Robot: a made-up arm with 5 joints.
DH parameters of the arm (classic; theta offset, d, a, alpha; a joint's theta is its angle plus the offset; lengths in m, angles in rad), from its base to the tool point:
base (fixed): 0.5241 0 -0.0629 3.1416
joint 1: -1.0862 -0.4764 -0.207 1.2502
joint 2: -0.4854 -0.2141 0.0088 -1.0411
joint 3: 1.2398 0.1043 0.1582 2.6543
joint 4: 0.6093 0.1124 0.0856 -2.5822
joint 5: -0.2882 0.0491 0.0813 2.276
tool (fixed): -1.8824 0.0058 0 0
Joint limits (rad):
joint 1: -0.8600..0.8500
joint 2: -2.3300..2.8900
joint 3: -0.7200..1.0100
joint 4: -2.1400..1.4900
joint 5: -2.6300..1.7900
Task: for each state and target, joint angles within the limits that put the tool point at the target. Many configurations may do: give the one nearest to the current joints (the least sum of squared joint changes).
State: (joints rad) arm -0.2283 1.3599 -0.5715 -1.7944 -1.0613
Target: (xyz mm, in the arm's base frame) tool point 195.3 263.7 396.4
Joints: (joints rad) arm -0.8600 1.0663 -0.6782 -1.5396 -0.9022
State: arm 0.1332 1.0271 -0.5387 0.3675 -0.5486
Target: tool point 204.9 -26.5 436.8
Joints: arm 0.2442 0.5502 -0.2557 0.1794 -0.5781
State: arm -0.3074 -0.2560 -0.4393 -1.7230 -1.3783
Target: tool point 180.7 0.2 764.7
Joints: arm -0.2153 -0.5459 -0.6823 -1.6576 -1.3794
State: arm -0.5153 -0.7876 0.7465 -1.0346 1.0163
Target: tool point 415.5 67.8 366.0
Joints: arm -0.5925 -0.5668 1.0072 -0.9906 0.8971
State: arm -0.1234 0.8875 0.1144 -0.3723 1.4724
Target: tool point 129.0 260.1 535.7
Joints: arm -0.7426 0.0637 -0.4429 -0.2614 1.2624
